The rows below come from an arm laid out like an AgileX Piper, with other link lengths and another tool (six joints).
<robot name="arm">
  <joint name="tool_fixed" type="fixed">
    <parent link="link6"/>
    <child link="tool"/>
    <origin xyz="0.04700 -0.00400 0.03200" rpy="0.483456 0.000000 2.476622"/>
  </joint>
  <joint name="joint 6" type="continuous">
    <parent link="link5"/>
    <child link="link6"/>
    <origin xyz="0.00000 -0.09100 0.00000" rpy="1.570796 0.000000 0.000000"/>
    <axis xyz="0 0 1"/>
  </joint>
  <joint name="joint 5" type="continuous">
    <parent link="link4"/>
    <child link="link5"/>
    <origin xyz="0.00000 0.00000 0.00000" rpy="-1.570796 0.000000 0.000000"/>
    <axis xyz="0 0 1"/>
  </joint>
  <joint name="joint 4" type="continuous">
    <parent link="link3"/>
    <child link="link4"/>
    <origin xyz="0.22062 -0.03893 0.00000" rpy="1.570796 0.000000 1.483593"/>
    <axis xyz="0 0 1"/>
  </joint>
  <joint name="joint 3" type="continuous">
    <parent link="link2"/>
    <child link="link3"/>
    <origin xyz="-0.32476 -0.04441 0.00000"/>
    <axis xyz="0 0 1"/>
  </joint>
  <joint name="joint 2" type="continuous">
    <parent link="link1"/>
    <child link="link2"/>
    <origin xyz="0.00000 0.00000 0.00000" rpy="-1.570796 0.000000 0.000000"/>
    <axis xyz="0 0 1"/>
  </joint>
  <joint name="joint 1" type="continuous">
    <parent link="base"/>
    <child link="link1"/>
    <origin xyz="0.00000 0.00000 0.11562"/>
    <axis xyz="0 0 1"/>
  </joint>
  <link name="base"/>
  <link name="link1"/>
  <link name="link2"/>
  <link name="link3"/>
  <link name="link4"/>
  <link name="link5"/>
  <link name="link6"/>
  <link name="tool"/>
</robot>
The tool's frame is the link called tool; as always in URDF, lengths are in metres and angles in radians. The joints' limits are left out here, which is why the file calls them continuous.
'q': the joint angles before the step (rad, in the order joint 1, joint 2, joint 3, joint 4, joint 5, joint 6). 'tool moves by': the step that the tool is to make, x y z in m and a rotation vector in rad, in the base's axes. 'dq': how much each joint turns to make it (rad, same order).
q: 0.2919, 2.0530, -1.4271, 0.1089, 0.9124, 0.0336
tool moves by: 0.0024, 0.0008, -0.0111, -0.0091, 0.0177, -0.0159
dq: 0.0000, 0.0296, 0.0001, -0.0059, -0.0118, 0.0181
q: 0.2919, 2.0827, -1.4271, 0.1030, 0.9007, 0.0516
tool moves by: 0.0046, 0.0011, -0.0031, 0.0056, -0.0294, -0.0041
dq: 0.0000, 0.0055, -0.0003, -0.0016, -0.0353, 0.0020
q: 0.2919, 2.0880, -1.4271, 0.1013, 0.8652, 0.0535
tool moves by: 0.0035, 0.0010, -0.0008, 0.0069, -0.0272, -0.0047
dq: -0.0001, 0.0000, 0.0000, 0.0000, -0.0283, 0.0023
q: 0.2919, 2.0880, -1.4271, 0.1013, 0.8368, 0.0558
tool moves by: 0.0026, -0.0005, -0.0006, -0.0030, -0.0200, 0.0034
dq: -0.0001, 0.0001, 0.0000, -0.0091, -0.0185, 0.0000
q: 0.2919, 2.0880, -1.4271, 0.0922, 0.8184, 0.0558
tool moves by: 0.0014, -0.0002, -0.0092, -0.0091, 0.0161, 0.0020
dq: 0.0000, 0.0241, 0.0000, -0.0045, -0.0061, 0.0000
